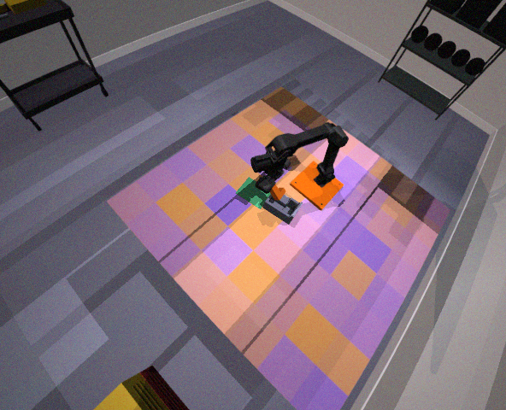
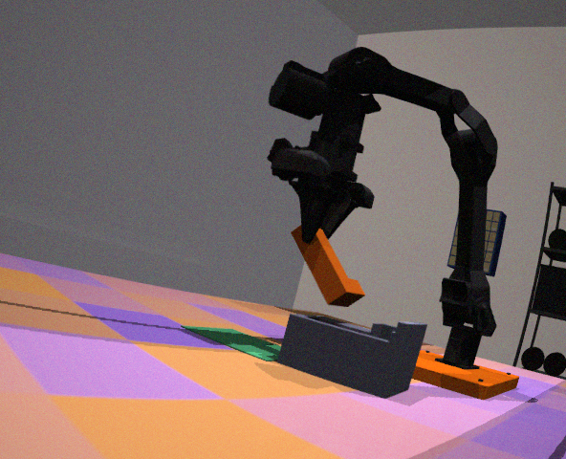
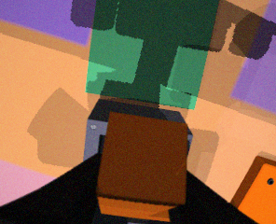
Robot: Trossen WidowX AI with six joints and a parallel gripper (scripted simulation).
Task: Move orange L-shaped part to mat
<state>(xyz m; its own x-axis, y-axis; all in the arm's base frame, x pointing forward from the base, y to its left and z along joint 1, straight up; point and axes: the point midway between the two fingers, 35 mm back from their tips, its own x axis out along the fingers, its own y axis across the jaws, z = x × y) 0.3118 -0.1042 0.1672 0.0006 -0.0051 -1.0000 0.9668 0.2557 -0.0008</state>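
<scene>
The green mat is 17 cm below my gripper tip, 6 cm to the right of it and 1 cm ahead of it. Also, from my gripper tip: orange L-shaped part (3 cm to the left, 3 cm below, 2 cm behind).
</scene>
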